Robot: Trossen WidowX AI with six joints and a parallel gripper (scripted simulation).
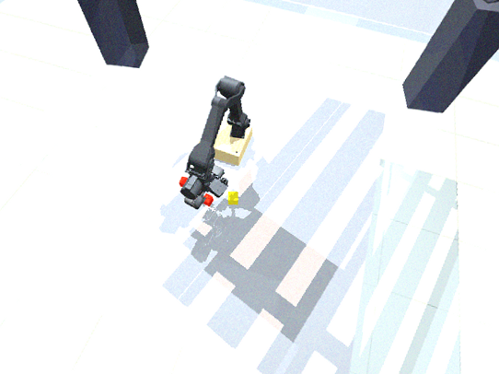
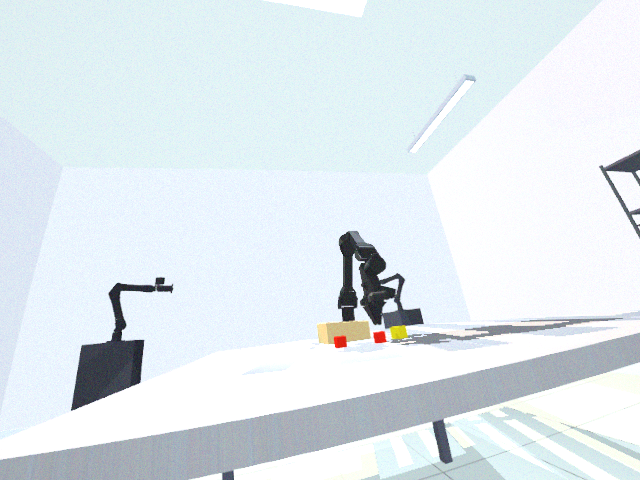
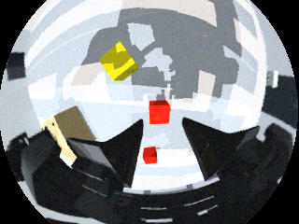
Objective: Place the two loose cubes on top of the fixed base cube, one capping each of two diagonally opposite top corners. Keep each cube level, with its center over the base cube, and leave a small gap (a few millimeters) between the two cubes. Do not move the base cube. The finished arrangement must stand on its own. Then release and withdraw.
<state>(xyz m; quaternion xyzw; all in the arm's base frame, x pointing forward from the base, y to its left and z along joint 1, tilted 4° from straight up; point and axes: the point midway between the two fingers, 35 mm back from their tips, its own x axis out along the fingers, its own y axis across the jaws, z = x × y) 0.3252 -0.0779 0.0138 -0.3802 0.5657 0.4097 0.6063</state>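
Right now my gripper tip is 20 mm past the yellow cube, 100 mm to the right of it and 30 mm above it.
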